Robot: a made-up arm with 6 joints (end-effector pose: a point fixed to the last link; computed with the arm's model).
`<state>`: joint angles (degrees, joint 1 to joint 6).
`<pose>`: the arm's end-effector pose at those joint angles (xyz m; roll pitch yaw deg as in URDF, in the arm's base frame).
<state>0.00 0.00 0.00 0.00 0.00 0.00</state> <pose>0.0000 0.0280 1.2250 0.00 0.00 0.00</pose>
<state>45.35 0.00 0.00 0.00 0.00 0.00</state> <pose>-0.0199 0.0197 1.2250 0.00 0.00 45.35</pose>
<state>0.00 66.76 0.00 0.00 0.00 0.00</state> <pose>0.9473 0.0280 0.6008 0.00 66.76 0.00</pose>
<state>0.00 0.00 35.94 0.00 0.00 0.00</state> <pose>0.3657 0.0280 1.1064 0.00 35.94 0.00</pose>
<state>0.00 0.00 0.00 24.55 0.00 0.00</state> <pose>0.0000 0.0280 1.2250 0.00 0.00 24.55</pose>
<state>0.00 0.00 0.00 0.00 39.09 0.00</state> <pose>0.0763 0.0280 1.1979 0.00 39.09 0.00</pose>
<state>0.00 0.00 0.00 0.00 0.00 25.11</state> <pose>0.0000 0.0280 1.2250 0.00 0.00 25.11</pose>
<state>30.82 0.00 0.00 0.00 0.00 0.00</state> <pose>-0.0143 0.0240 1.2250 0.00 0.00 30.82</pose>
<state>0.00 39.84 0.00 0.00 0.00 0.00</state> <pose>0.6605 0.0280 0.9856 0.00 39.84 0.00</pose>
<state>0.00 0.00 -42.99 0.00 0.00 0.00</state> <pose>-0.4248 0.0280 1.0577 0.00 -42.99 0.00</pose>
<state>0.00 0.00 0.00 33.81 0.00 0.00</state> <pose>0.0000 0.0280 1.2250 0.00 0.00 33.81</pose>
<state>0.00 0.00 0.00 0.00 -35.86 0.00</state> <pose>-0.0709 0.0280 1.2021 0.00 -35.86 0.00</pose>
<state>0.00 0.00 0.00 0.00 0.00 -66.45</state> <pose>0.0000 0.0280 1.2250 0.00 0.00 -66.45</pose>
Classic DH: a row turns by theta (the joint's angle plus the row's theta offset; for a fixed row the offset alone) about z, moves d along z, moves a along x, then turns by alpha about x. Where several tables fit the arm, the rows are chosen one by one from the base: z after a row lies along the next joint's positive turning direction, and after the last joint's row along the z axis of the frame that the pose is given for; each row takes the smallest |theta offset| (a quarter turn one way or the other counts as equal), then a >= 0, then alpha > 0; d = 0 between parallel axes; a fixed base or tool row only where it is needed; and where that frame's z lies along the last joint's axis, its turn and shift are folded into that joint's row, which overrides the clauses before.
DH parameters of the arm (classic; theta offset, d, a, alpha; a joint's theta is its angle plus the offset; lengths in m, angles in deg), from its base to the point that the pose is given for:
joint 1: 0 0.194 0 -90
joint 2: -90 0 0.408 0
joint 3: 90 0.028 0 90
joint 4: 0 0.502 0 -90
joint 5: 0 0 0 90
joint 6: 0 0.121 0 0

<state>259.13 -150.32 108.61 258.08 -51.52 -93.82</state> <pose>0.2263 0.5385 0.2835 38.46 43.06 59.40</pose>
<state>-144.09 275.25 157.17 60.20 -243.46 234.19</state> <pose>0.0416 -0.1204 0.3153 -136.44 39.54 -157.29</pose>
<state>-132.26 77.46 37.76 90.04 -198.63 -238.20</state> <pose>-0.4542 -0.5989 0.1176 -55.69 -44.22 -88.15</pose>
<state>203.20 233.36 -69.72 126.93 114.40 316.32</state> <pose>0.1712 -0.0529 -0.4646 52.52 -25.21 11.97</pose>
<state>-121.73 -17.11 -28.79 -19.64 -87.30 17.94</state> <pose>0.3549 0.4435 0.8555 179.49 -50.00 32.94</pose>
